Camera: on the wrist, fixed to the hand. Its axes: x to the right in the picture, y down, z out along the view.
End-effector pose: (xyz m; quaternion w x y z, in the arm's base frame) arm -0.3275 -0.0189 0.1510 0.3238 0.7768 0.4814 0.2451
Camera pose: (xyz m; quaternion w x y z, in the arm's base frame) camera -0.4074 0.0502 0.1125 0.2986 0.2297 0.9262 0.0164
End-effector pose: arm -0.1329 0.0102 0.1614 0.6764 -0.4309 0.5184 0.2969
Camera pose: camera -0.0634 -0.0781 0.1585 0.6594 -0.6550 0.1787 -0.3229
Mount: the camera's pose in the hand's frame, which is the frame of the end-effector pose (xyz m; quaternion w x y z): 0.0267 -0.0981 -0.0480 0.7250 0.0615 0.1126 -0.6767
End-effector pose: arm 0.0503 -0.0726 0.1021 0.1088 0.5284 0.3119 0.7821
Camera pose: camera -0.0194 -0.0005 0.0514 0.5405 0.0907 0.6440 0.5337
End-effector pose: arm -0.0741 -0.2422 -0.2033 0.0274 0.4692 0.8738 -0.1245
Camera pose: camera -0.1668 -0.2607 -0.1424 0.1916 0.2354 -0.9465 0.1097
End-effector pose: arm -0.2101 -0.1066 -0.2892 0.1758 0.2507 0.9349 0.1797
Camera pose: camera -0.2917 -0.1837 -0.2952 0.1284 -0.4603 0.8783 -0.0179
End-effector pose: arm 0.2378 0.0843 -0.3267 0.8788 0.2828 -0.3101 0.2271
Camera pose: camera 0.3330 0.0486 -0.3748 0.8083 0.4433 0.0795 -0.3791
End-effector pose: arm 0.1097 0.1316 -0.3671 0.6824 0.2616 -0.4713 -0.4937
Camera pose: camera 0.1129 0.0650 -0.4576 0.1976 0.6062 -0.1182 -0.7613
